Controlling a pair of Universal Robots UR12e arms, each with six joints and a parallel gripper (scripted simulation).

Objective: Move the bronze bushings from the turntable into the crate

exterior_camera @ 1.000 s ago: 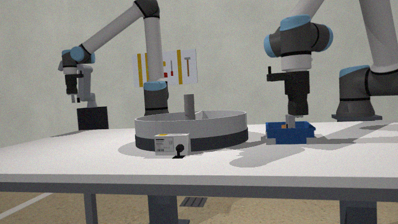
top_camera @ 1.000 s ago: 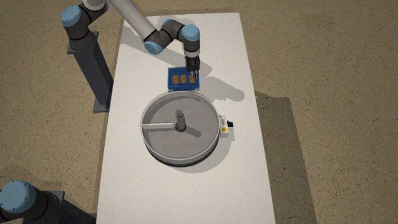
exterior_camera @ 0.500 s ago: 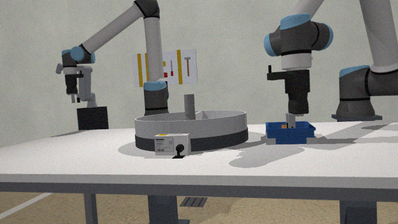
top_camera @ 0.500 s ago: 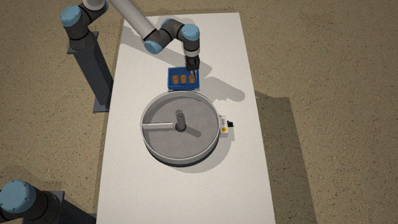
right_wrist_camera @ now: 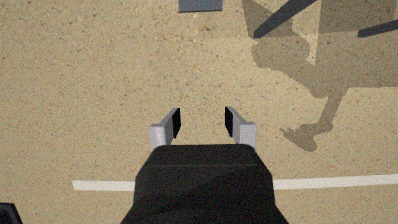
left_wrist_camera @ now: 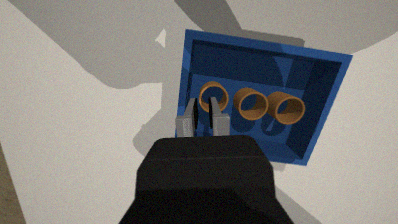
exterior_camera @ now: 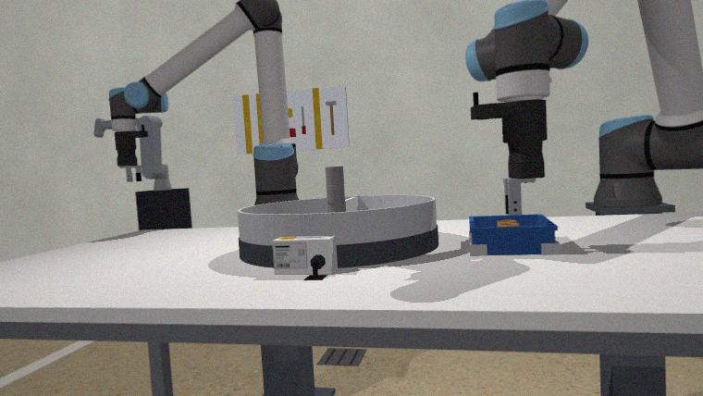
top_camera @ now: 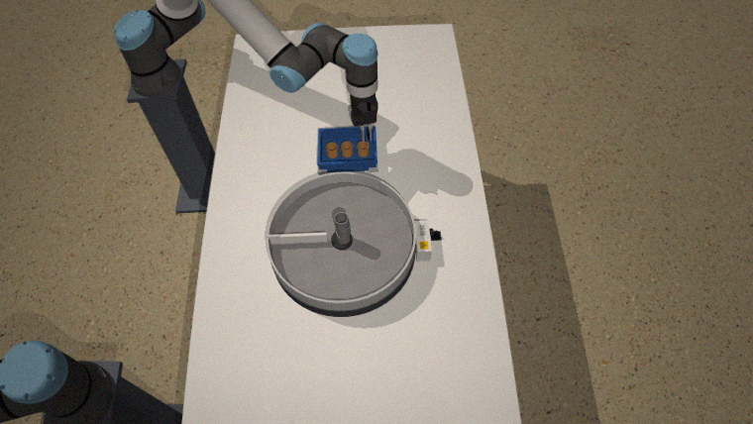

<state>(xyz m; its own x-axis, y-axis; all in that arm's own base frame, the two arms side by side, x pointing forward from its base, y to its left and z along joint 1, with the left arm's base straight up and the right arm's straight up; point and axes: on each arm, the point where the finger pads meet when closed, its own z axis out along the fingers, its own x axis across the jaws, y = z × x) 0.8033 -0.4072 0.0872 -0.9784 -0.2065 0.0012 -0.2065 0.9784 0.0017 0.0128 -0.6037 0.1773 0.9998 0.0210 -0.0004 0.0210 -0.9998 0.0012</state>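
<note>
Right now the blue crate is 60 mm behind my left hand and 60 mm below it.
</note>
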